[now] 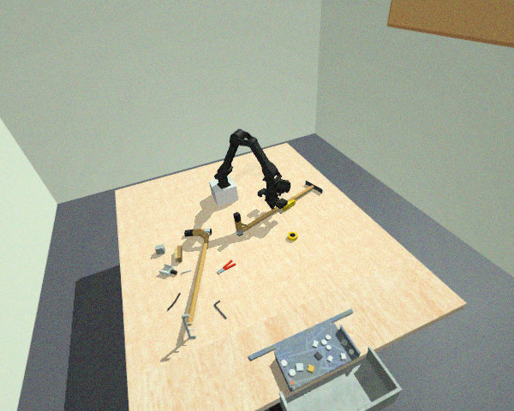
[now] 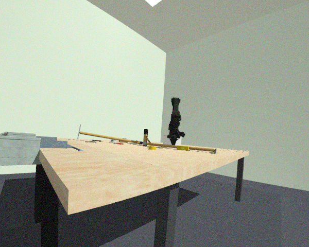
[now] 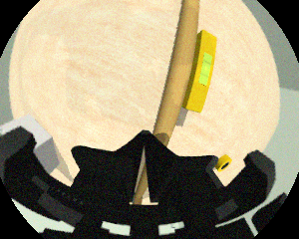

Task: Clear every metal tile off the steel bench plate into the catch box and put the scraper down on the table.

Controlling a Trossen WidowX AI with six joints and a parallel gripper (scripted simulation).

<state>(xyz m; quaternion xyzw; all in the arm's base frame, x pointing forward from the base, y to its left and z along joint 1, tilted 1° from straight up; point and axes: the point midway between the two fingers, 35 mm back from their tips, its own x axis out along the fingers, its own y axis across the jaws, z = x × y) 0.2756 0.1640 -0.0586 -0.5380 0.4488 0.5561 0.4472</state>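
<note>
My gripper tip is now 2 cm short of the long scraper, 3 cm to the right of it and 5 cm below it. Also, from my gripper tip: yellow spirit level: 3 cm ahead, 9 cm to the left, 1 cm above; yellow tape roll: 24 cm ahead, 4 cm to the right; wooden block: 58 cm to the right, 1 cm above.
</note>
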